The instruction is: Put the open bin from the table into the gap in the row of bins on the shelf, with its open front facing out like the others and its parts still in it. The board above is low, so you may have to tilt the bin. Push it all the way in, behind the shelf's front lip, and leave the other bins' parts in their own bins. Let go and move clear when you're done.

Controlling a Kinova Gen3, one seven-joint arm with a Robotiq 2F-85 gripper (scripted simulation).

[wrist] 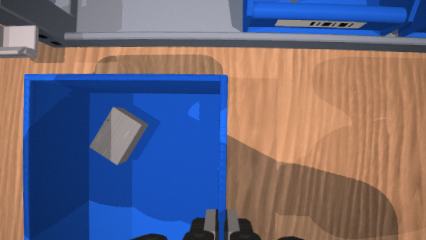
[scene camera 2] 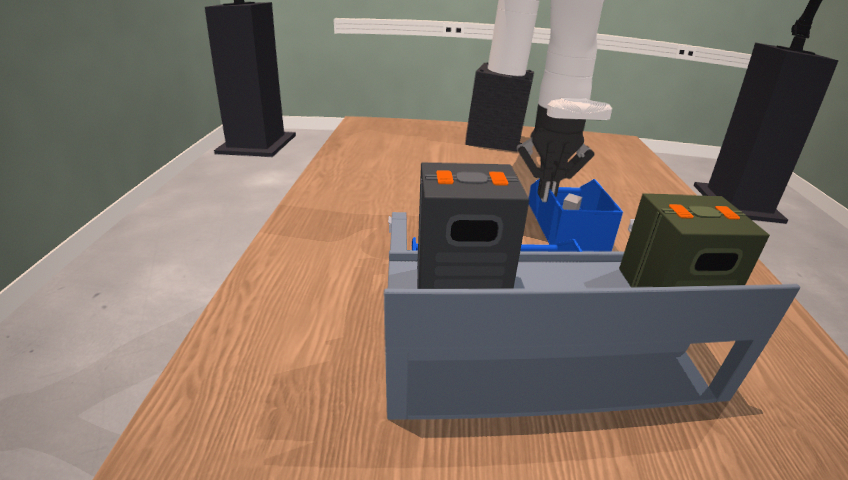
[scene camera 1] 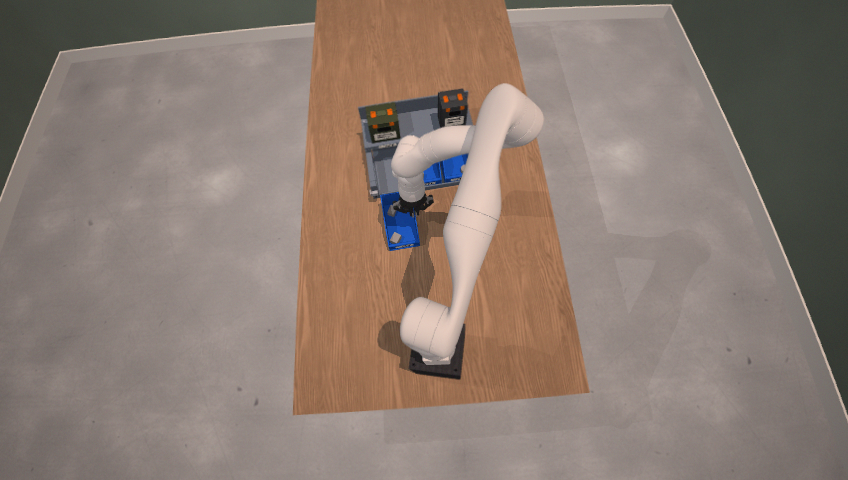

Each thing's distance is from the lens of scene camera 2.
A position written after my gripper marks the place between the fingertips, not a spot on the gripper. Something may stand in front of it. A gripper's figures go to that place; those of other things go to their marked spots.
my gripper (scene camera 2: 546, 200): 0.76 m
blue bin (scene camera 2: 594, 226): 0.72 m
shelf row (scene camera 2: 588, 344): 0.41 m
The marked spots on the blue bin and the shelf row are 0.33 m apart.
